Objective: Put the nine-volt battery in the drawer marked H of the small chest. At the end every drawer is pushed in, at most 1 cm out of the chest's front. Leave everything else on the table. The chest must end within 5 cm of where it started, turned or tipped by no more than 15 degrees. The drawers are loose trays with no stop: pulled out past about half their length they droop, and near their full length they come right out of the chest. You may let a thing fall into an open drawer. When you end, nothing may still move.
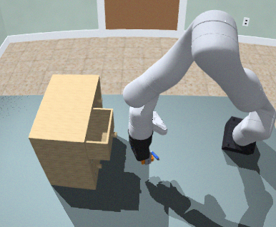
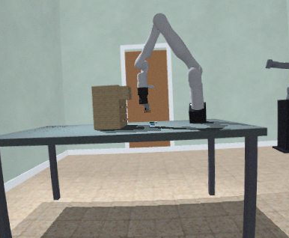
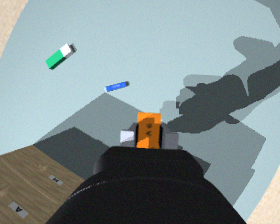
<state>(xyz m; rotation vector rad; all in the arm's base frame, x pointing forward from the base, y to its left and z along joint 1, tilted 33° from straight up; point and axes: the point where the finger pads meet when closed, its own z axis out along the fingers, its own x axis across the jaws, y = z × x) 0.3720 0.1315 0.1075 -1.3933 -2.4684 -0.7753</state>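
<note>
Now: the blue cylinder 110 mm below my hand, 100 mm to the right of it and 20 mm behind it. From my hand the other things lie so: drawer 200 mm ahead, 110 mm above, 30 mm to the left; nine-volt battery 10 mm below, 10 mm ahead.
</note>
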